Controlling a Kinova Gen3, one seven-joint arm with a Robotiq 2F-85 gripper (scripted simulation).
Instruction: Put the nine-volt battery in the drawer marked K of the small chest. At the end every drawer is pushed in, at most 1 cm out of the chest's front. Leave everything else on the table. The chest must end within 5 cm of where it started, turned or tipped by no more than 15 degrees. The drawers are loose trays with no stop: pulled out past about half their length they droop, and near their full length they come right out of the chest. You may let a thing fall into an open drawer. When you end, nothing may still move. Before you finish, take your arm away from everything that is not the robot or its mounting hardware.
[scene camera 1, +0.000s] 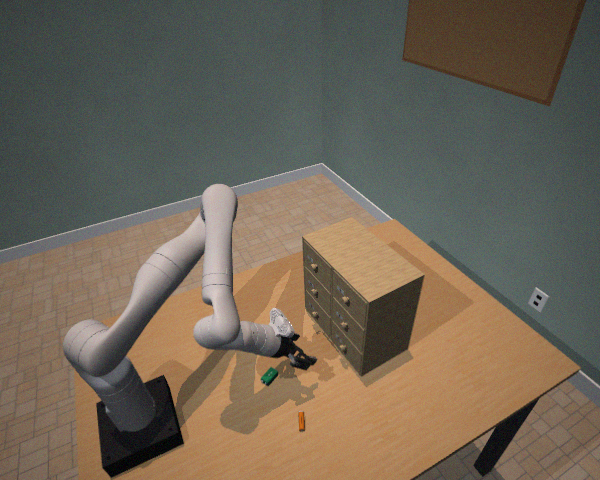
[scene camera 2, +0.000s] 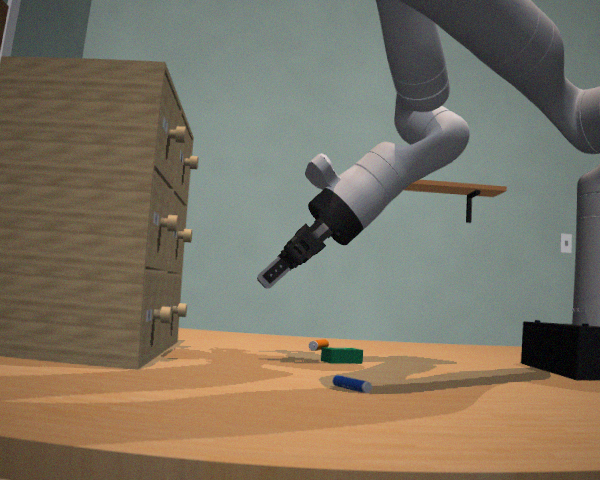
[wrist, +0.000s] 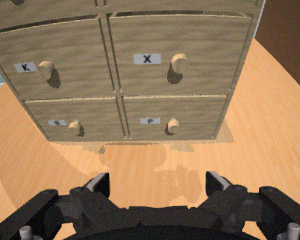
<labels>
my gripper: scene camera 1; scene camera 2 261, 283; wrist
same spot on my gripper: (wrist: 220, 207) = (scene camera 1: 297, 348)
</labels>
